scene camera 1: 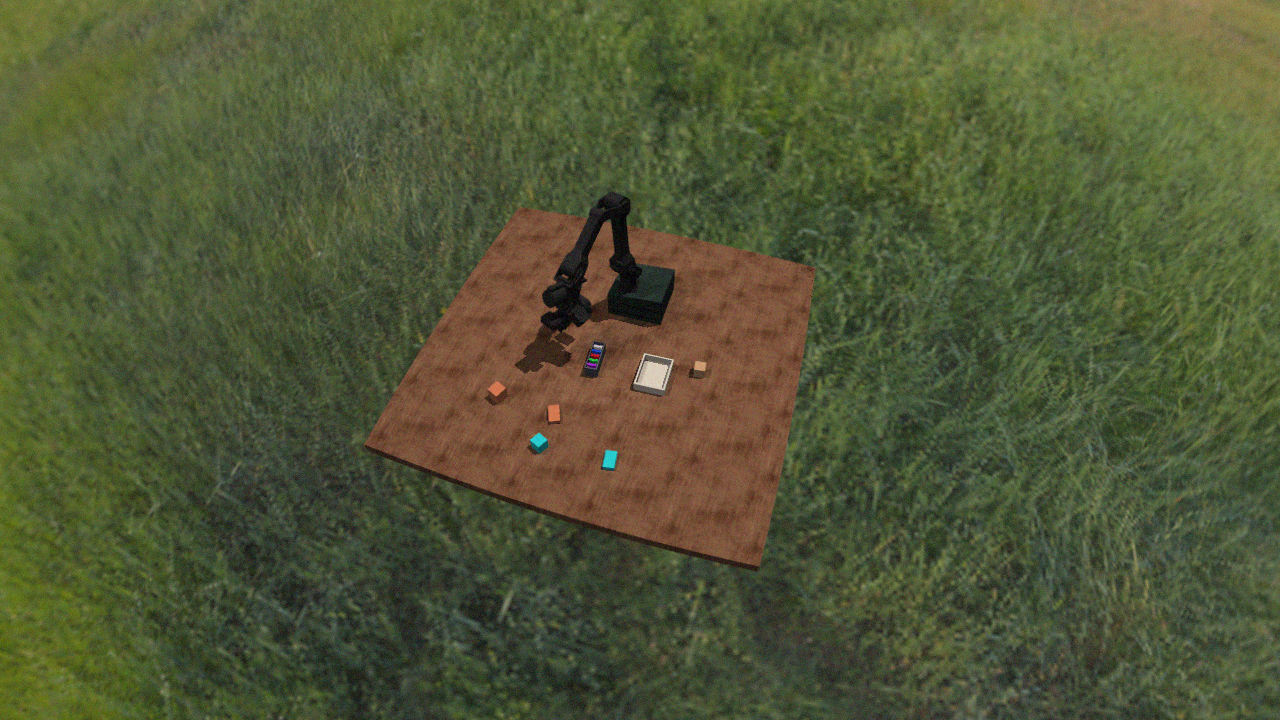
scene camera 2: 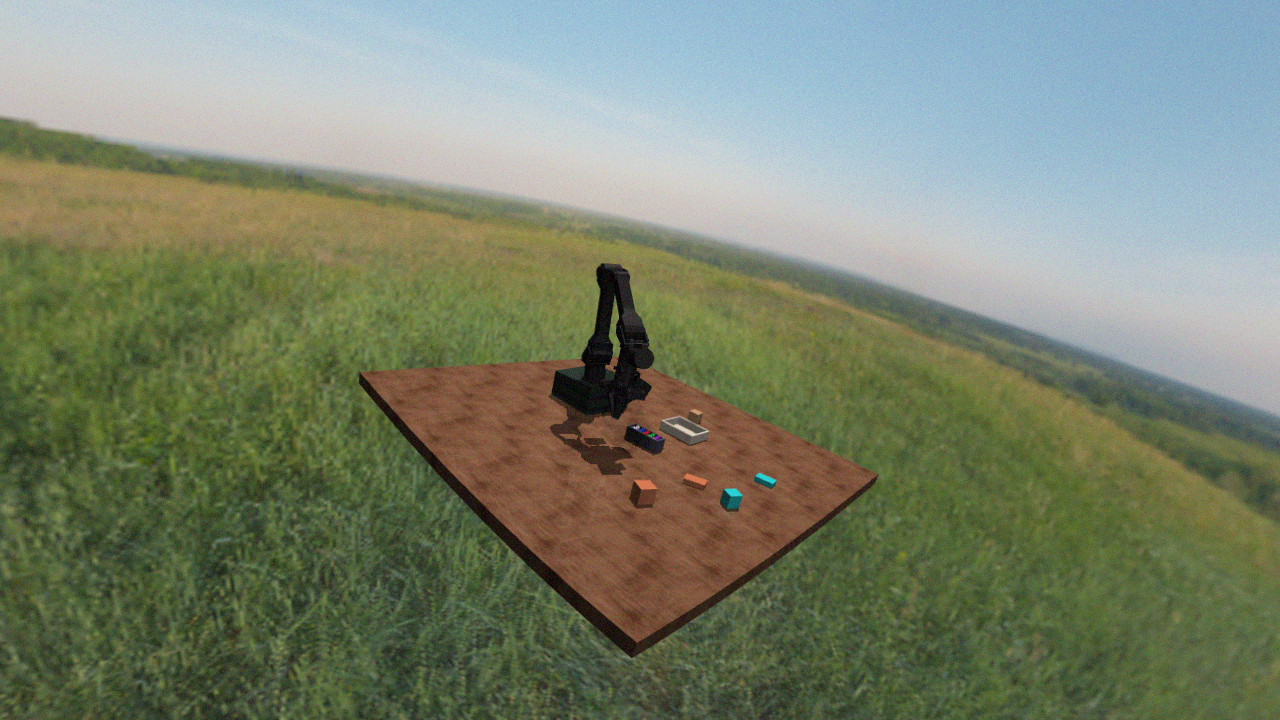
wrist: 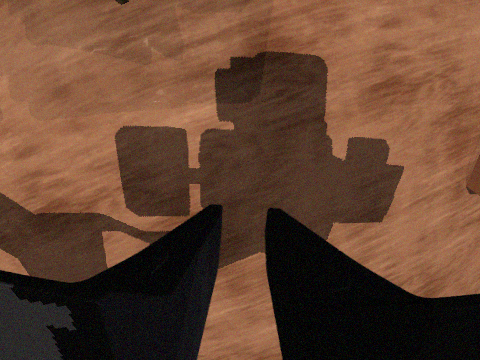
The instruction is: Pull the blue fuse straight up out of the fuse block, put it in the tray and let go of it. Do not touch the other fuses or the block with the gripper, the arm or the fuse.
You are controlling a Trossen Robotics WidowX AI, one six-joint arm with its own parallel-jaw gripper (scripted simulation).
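Note:
My gripper appears in scene camera 2 (scene camera 2: 615,418), and I find the gripper again in scene camera 1 (scene camera 1: 562,330) and in the wrist view (wrist: 244,218). I can also see a white tray (scene camera 1: 654,372), and scene camera 2 gives me another sight of the tray (scene camera 2: 689,432).

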